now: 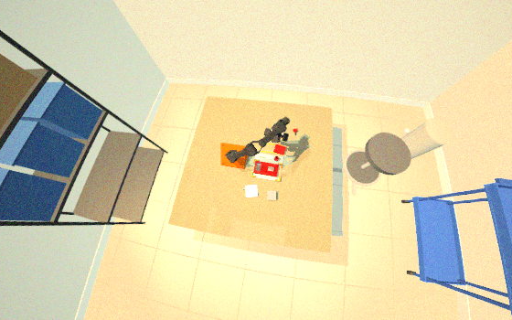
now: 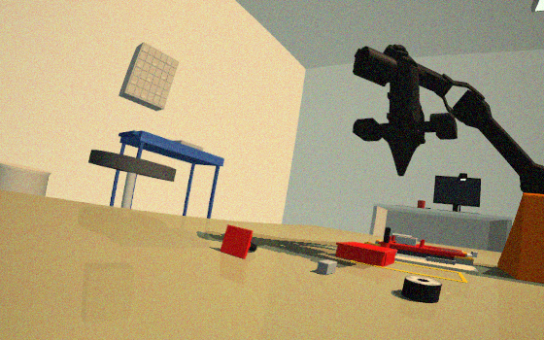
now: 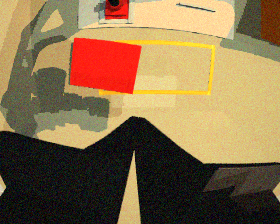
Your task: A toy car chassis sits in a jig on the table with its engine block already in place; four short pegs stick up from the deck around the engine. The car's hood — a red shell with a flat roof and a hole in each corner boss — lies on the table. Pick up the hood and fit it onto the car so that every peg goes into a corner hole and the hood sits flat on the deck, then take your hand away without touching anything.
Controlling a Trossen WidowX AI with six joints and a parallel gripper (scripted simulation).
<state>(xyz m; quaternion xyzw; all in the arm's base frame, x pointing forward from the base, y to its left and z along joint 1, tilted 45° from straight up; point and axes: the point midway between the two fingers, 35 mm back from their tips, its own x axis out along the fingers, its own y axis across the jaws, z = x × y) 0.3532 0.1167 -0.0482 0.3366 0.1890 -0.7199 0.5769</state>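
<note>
The red hood lies 4 cm ahead of my gripper tip, 3 cm to the right of it and 14 cm below it.
</note>
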